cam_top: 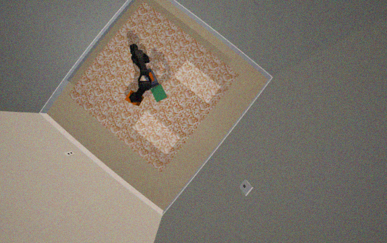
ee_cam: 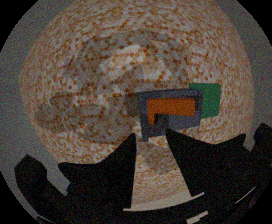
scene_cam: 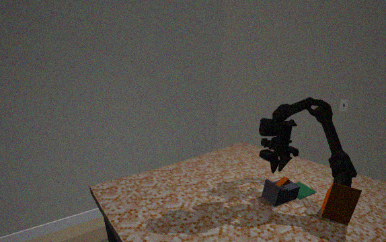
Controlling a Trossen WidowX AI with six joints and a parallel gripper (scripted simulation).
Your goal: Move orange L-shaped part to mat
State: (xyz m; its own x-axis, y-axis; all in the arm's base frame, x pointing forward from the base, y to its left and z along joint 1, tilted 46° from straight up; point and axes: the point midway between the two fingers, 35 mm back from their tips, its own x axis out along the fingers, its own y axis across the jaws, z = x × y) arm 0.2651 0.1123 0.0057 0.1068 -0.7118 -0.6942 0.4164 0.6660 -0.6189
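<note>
The orange L-shaped part lies 2 cm behind my gripper tip, 4 cm to the right of it and 10 cm below it. From my gripper tip the other things lie so: green mat 10 cm behind, 20 cm to the right, 16 cm below.
</note>
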